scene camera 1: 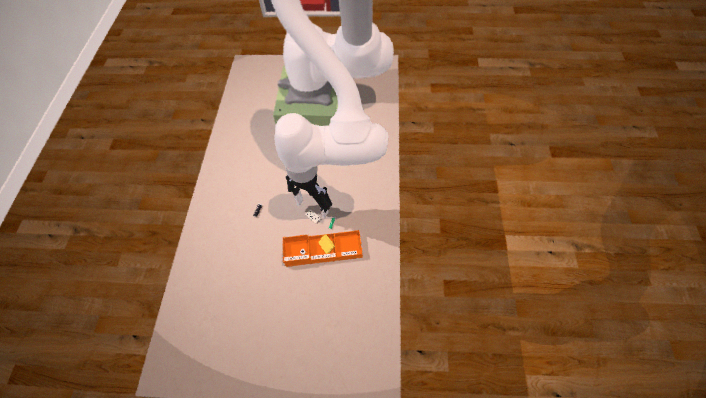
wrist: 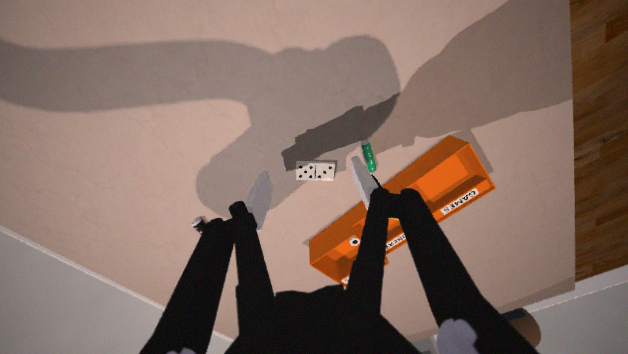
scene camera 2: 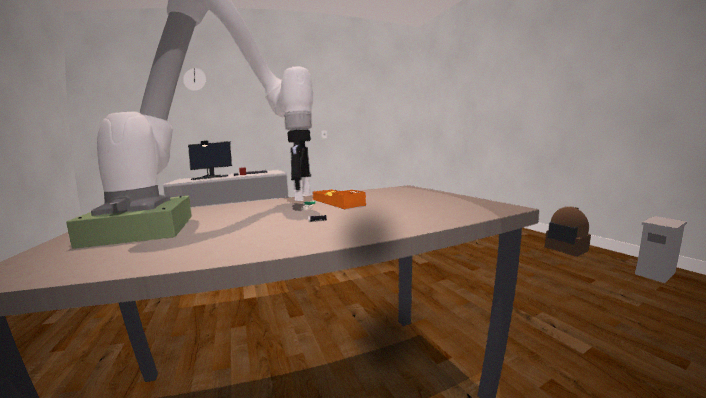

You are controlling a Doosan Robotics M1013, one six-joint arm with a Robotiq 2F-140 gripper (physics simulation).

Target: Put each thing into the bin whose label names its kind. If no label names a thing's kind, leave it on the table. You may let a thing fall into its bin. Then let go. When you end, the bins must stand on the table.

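Seen in the pictures: gripper, fingertip midpoint: (scene camera 1: pixel 312 208) (wrist: pixel 310 174) (scene camera 2: pixel 303 198); arm's base at its link origin: (scene camera 1: pixel 310 88) (scene camera 2: pixel 134 206).
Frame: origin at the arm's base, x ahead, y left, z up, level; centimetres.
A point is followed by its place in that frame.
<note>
The white domino with black dots (scene camera 1: pixel 313 216) {y 8.5, x 54.2, z -6.5 cm} (wrist: pixel 315 171) {y 8.4, x 54.0, z -6.5 cm} lies flat on the table. My gripper (scene camera 1: pixel 311 207) {y 8.4, x 52.8, z -3.6 cm} (scene camera 2: pixel 302 195) {y 8.4, x 52.8, z -3.6 cm} (wrist: pixel 310 174) {y 8.4, x 52.8, z -3.6 cm} is partly open above it, one finger to each side in the wrist view, with nothing held. A green battery (scene camera 1: pixel 332 223) {y 15.5, x 56.4, z -6.3 cm} (scene camera 2: pixel 310 203) {y 14.6, x 56.3, z -6.8 cm} (wrist: pixel 369 157) {y 15.2, x 56.0, z -6.2 cm} lies near one fingertip. A black battery (scene camera 1: pixel 257 210) {y -11.4, x 53.8, z -5.9 cm} (scene camera 2: pixel 318 218) {y -12.3, x 53.4, z -6.5 cm} (wrist: pixel 198 224) {y -10.7, x 51.5, z -6.0 cm} lies apart, partly hidden by a finger in the wrist view. The orange three-bin tray (scene camera 2: pixel 354 200) {y 1.2, x 68.5, z -5.0 cm} stands on the table. Its GAMES bin (scene camera 1: pixel 348 244) {y 21.7, x 63.6, z -6.6 cm} (wrist: pixel 442 175) {y 22.5, x 64.1, z -6.5 cm} is empty; a yellow block (scene camera 1: pixel 326 244) {y 14.8, x 65.1, z -4.3 cm} is in the middle bin, a nut (scene camera 1: pixel 302 251) {y 7.0, x 67.7, z -5.7 cm} (wrist: pixel 354 241) {y 7.1, x 67.5, z -5.7 cm} in the other end bin.
The table (scene camera 1: pixel 280 320) {y 3.7, x 90.0, z -7.2 cm} (scene camera 2: pixel 240 250) {y -29.8, x 33.1, z -7.2 cm} carries the arm's green base (scene camera 1: pixel 305 114) {y 0.0, x 13.9, z -0.1 cm} (scene camera 2: pixel 125 227) {y -13.2, x 2.5, z -3.3 cm}. The tray is close to the domino and the green battery. A side desk (scene camera 2: pixel 230 192) with a monitor (scene camera 2: pixel 210 155) stands behind the table.
</note>
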